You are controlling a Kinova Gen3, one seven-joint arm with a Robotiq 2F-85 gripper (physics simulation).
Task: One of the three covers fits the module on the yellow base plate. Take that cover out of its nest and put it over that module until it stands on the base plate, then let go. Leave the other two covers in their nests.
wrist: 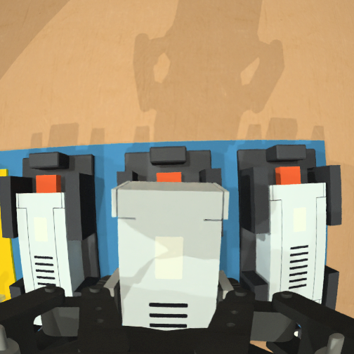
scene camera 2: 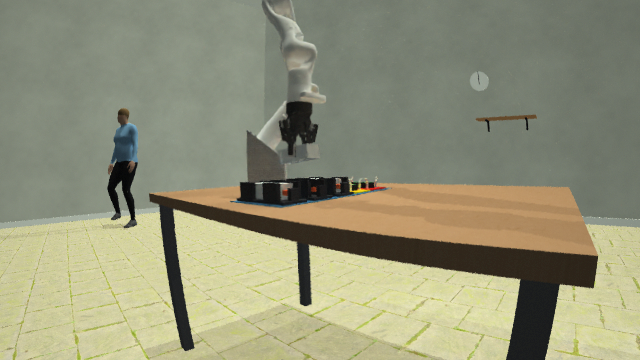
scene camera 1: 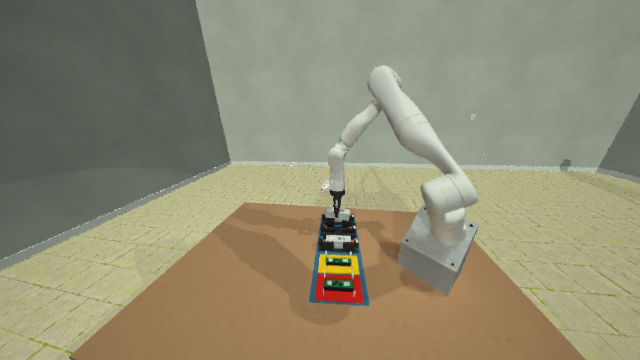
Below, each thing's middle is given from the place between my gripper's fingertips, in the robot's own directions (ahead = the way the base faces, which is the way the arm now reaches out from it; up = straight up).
Labels:
Now: the red plate [scene camera 1: 337, 296] 80 mm behind my hand, 310 mm to the left of it and 110 mm below it.

